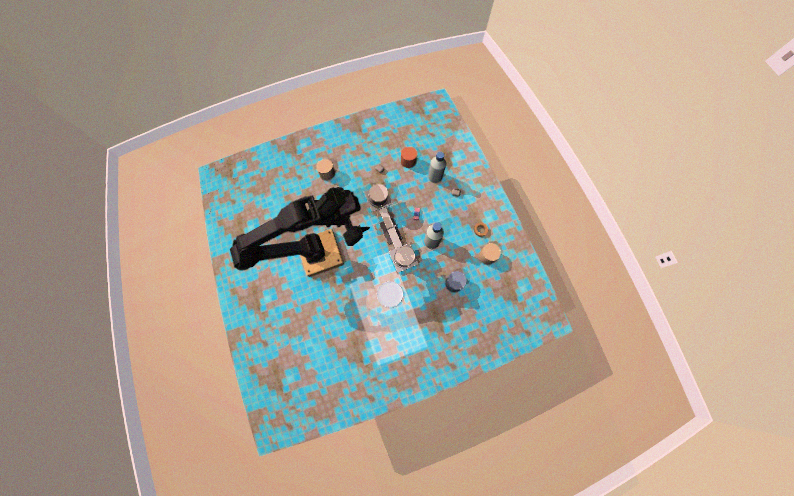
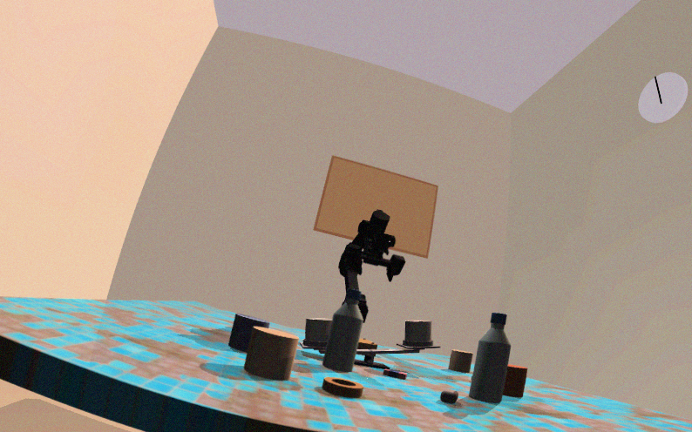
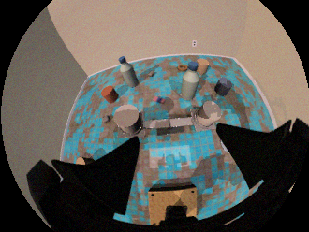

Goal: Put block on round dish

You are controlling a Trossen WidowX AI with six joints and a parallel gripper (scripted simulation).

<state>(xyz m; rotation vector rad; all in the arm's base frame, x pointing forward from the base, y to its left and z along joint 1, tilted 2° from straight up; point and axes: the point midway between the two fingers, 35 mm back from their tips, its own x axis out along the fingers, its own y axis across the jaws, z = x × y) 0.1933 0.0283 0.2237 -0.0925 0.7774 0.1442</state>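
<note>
My gripper tip is now 190 mm above the small grey block, 120 mm to the left of it and 110 mm short of it. Also, from my gripper tip: round grey dish (240 mm to the right, 230 mm below, 30 mm ahead); dark blue cylinder (260 mm to the right, 260 mm ahead, 200 mm below); small balance (200 mm below, 90 mm ahead, 10 mm to the left).
</note>
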